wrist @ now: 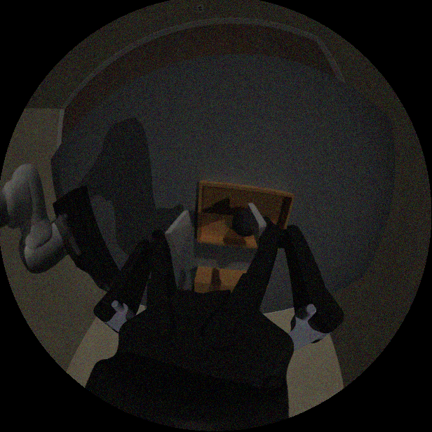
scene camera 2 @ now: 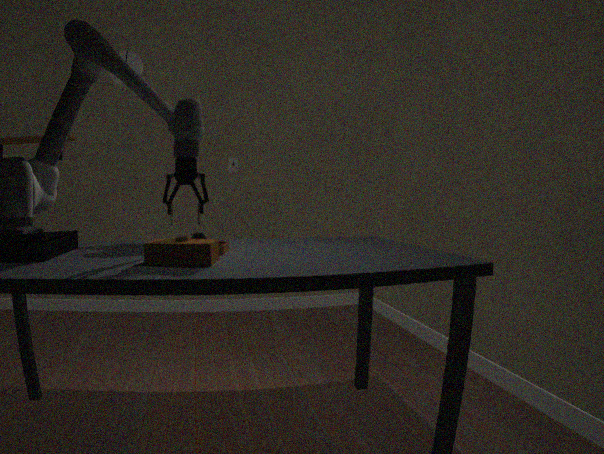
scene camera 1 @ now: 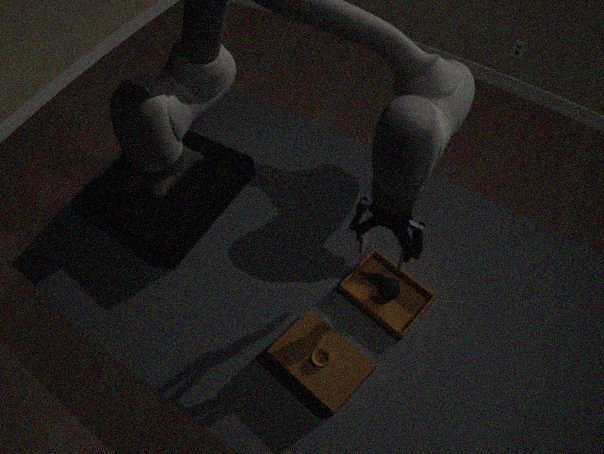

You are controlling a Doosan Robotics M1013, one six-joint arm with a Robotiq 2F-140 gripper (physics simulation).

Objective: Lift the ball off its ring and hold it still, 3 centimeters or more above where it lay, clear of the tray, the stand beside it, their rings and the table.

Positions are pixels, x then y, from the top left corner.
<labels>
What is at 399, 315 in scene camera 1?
A shallow tray.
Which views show the gripper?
The wrist view, scene camera 2 and scene camera 1: all of them.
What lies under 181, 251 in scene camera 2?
A stand.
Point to a shallow tray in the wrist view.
217, 201
</labels>
